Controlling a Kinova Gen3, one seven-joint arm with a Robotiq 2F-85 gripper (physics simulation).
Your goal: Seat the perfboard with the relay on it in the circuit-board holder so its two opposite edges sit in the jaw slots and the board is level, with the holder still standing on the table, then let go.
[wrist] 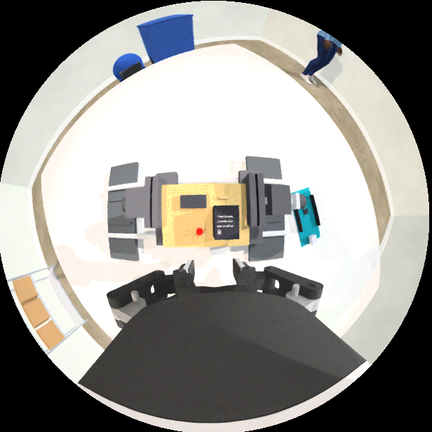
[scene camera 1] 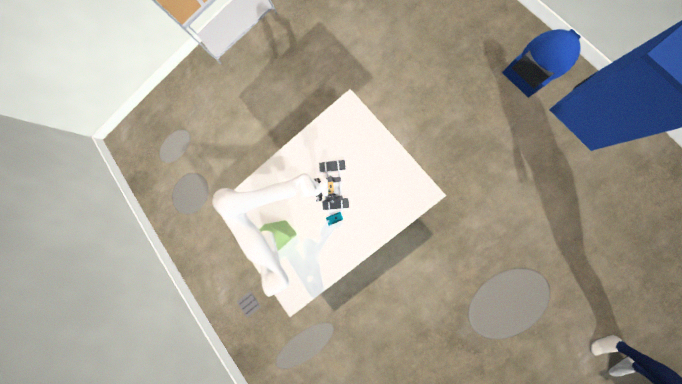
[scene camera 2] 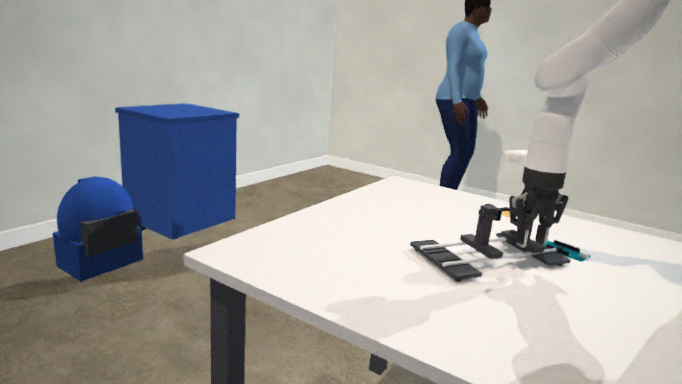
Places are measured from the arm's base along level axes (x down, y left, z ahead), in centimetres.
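Where they show: gripper, fingertip midpoint: [scene camera 2: 530, 244]; arm's base at its link origin: [scene camera 1: 265, 237].
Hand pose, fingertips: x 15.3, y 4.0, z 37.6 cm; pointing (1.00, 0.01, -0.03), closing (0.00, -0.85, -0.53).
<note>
Things, the pixels of their top centre, and the offset from my fingertips. Level surfaces: height alone.
- yellow perfboard at its top centre: [scene camera 2: 513, 203] [scene camera 1: 328, 188] dx -6.8, dy -2.7, dz +5.5 cm
- dark holder at its top centre: [scene camera 2: 498, 206] [scene camera 1: 330, 183] dx -6.0, dy -0.9, dz +7.9 cm
- teal circuit board at its top centre: [scene camera 2: 565, 246] [scene camera 1: 334, 218] dx +4.5, dy -17.8, dz -4.7 cm
- white table at its surface level: dx +5.7 cm
The yellow perfboard [scene camera 1: 330, 187] [scene camera 2: 506, 214] [wrist: 180, 220] carries the black relay [wrist: 226, 222], a dark chip and a red part. In the wrist view it lies between the two jaws of the dark holder [scene camera 1: 332, 165] [scene camera 2: 457, 267] [wrist: 124, 248], its left and right edges at the jaws. How deep the edges sit in the slots cannot be told; the gripper largely hides the board in scene camera 2. The holder stands upright on the table. My gripper [scene camera 1: 318, 189] [scene camera 2: 532, 241] [wrist: 213, 266] is partly open, empty, pointing down low beside the board's long edge.
A teal circuit board [scene camera 1: 330, 220] [scene camera 2: 576, 255] [wrist: 306, 232] lies on the white table [scene camera 1: 390, 175] [scene camera 2: 310, 250] close to the holder's end. A green object [scene camera 1: 280, 234] is near the arm's base. A person [scene camera 2: 462, 65] [wrist: 322, 52] stands beyond the table.
</note>
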